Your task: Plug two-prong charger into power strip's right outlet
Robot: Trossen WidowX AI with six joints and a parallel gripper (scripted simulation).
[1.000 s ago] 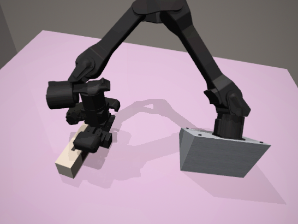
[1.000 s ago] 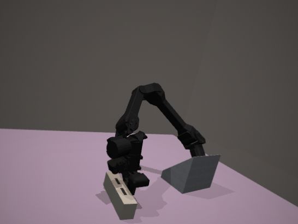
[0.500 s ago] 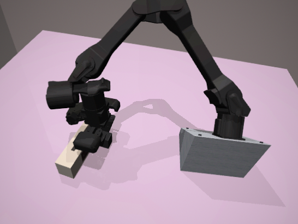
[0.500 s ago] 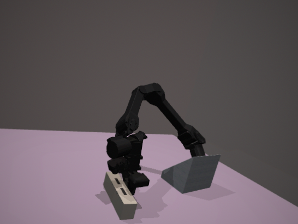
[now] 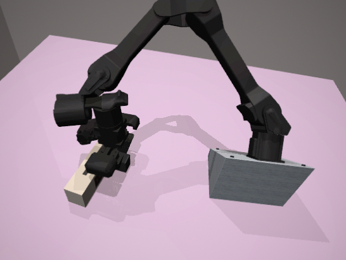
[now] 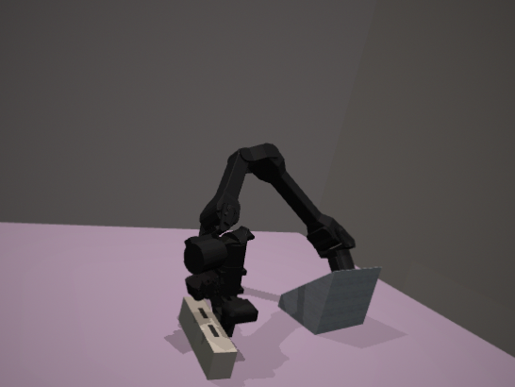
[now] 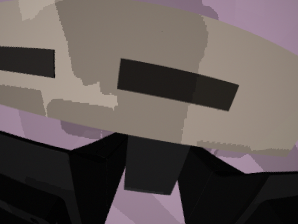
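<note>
My gripper tip is 2 cm short of the black two-prong charger and 1 cm below it.
</note>
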